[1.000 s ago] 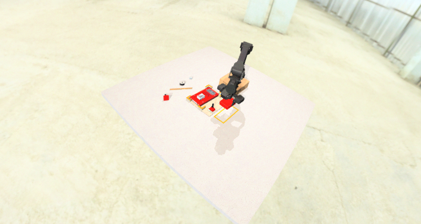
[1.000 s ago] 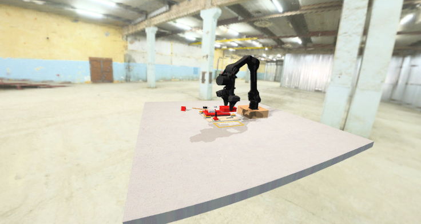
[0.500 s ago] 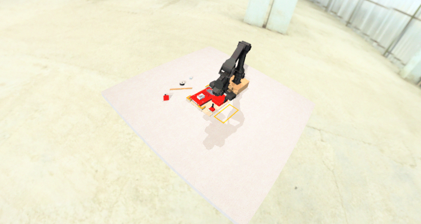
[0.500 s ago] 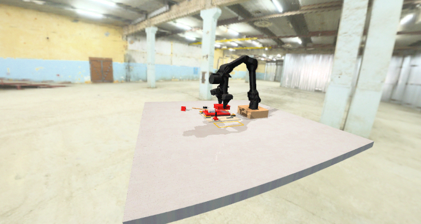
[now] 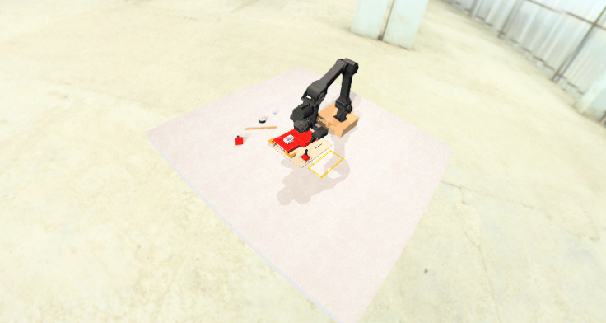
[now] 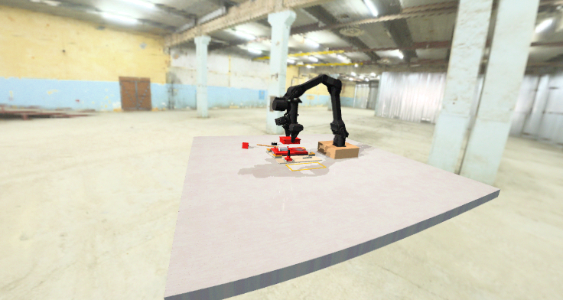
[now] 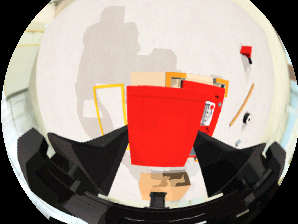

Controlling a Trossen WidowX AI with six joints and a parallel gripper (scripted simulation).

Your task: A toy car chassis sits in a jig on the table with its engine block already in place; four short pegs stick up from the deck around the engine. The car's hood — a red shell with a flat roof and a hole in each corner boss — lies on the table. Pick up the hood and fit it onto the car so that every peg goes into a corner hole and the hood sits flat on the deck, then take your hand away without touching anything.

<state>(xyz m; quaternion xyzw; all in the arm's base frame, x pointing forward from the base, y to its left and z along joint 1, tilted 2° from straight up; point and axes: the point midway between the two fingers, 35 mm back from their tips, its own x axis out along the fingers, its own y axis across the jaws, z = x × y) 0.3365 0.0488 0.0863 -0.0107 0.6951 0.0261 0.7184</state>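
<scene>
Right now the engine block is 90 mm to the right of my gripper tip, 80 mm below it and 10 mm ahead of it. Round my gripper tip: red hood (10 mm above); thin wooden stick (280 mm to the right, 100 mm below, 50 mm ahead); tan jig (90 mm below, 70 mm to the right, 40 mm behind).
</scene>
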